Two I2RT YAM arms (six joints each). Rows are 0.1 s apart.
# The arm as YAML. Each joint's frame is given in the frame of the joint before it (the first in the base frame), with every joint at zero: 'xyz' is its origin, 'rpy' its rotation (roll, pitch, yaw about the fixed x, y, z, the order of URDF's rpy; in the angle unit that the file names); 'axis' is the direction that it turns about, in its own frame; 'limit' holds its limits. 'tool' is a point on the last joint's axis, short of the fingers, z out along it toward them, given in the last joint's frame.
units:
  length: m
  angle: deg
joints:
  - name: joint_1
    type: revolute
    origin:
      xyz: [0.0, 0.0, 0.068]
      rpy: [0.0, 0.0, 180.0]
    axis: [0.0, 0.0, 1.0]
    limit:
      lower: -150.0
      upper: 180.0
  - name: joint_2
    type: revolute
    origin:
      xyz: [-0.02, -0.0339, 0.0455]
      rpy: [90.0, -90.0, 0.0]
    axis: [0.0, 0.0, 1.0]
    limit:
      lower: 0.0
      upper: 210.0
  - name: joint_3
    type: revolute
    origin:
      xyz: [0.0, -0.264, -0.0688]
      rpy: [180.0, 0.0, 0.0]
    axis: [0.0, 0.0, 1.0]
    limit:
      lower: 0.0
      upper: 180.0
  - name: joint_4
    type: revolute
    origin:
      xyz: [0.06, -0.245, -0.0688]
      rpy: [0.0, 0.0, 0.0]
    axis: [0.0, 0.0, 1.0]
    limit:
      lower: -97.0
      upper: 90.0
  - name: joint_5
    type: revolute
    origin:
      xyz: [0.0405, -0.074, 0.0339]
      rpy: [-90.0, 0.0, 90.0]
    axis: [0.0, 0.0, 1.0]
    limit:
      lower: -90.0
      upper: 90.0
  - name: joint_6
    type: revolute
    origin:
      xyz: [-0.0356, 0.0, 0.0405]
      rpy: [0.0, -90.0, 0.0]
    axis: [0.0, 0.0, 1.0]
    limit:
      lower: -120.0
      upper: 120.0
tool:
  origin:
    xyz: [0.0, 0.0, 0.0]
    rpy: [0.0, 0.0, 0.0]
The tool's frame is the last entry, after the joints.
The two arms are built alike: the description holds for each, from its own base.
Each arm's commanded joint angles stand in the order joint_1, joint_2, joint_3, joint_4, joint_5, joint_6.
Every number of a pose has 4 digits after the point. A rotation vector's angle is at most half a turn.
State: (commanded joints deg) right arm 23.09 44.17 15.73 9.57 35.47 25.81; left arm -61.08 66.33 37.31 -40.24 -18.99 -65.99
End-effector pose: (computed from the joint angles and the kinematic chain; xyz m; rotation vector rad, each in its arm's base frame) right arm 0.1664 0.0485 0.2002 0.4520 1.7809 0.0086; left arm 0.1047 -0.1655 0.1882 -0.1965 2.6711 -0.2390
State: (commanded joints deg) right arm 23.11 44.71 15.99 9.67 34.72 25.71; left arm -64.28 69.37 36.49 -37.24 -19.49 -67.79
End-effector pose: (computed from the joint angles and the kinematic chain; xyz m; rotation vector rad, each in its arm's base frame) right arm 0.1677 0.0495 0.2004 0.4413 1.7888 0.0177; left arm 0.0983 -0.1767 0.1768 -0.1629 2.6791 -0.2425
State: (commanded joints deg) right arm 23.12 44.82 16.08 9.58 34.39 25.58; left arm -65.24 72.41 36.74 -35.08 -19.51 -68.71
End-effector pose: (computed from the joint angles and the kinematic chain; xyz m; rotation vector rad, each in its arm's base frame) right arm 0.1680 0.0499 0.2005 0.4352 1.7931 0.0204; left arm 0.0986 -0.1854 0.1695 -0.1598 2.6863 -0.2390
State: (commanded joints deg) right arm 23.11 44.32 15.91 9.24 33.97 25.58; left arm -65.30 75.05 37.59 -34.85 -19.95 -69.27
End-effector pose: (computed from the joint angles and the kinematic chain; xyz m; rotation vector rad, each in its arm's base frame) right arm 0.1669 0.0496 0.2002 0.4307 1.7958 0.0268; left arm 0.1011 -0.1907 0.1648 -0.1672 2.6925 -0.2039
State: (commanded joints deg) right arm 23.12 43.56 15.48 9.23 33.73 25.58; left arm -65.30 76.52 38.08 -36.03 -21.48 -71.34
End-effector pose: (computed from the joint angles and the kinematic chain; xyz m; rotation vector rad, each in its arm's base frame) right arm 0.1652 0.0490 0.1996 0.4291 1.7923 0.0337; left arm 0.1022 -0.1911 0.1617 -0.2113 2.6841 -0.1525
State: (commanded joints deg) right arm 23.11 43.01 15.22 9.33 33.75 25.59; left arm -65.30 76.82 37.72 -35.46 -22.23 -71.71
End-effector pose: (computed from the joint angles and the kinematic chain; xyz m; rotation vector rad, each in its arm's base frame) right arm 0.1641 0.0485 0.1996 0.4310 1.7861 0.0371; left arm 0.1026 -0.1908 0.1595 -0.2212 2.6725 -0.1451
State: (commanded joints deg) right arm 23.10 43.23 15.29 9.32 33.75 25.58; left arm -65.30 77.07 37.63 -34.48 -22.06 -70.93
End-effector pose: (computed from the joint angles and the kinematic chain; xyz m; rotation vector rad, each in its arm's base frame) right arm 0.1645 0.0487 0.1995 0.4305 1.7886 0.0354; left arm 0.1032 -0.1924 0.1587 -0.2052 2.6712 -0.1564
